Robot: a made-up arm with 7 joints.
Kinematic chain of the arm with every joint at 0, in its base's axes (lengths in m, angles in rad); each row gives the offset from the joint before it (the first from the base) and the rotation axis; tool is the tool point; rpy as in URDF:
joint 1: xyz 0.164 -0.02 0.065 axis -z
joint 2: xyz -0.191 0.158 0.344 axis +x
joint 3: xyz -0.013 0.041 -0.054 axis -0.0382 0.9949 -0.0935
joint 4: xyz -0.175 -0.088 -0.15 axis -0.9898 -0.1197 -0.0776
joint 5: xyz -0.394 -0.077 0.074 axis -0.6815 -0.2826 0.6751
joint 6: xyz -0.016 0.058 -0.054 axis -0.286 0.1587 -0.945
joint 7: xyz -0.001 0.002 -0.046 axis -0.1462 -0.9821 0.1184
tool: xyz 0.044 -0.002 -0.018 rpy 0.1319 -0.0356 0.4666
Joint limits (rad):
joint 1: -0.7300..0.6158
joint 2: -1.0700..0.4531
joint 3: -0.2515..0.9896
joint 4: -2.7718..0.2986
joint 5: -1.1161..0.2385
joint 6: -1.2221..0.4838
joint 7: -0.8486..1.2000
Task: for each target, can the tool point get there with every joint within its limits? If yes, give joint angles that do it. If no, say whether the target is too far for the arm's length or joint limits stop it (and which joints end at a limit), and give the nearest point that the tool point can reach.
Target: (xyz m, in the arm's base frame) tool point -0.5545 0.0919 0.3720
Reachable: yes | joints 0.1788 -0.2464 0.2253 -2.4441 -0.6079 -0.7037 -0.0932
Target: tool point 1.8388 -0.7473 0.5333
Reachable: no: too far | nearest point -0.0738 -0.6277 0.3743 | short by 1.923 m
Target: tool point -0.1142 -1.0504 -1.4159
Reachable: no: too far | nearest point -0.2692 -0.4302 -0.0219 | short by 1.534 m
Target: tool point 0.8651 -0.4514 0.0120
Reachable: no: joint limits stop it (at a limit: joint 1, joint 3, joint 4, joint 5, joint 6) | nearest point -0.0965 -0.6006 0.2342 | short by 0.998 m
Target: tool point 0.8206 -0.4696 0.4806
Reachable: no: joint limits stop it (at a limit: joint 1, joint 2, joint 3, joint 4, joint 5, joint 6) | nearest point -0.0749 -0.6202 0.3830 | short by 0.913 m
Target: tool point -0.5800 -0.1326 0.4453
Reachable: yes | joints -0.2628 -0.1677 0.3308 -1.5454 -0.2085 -0.6843 0.0201
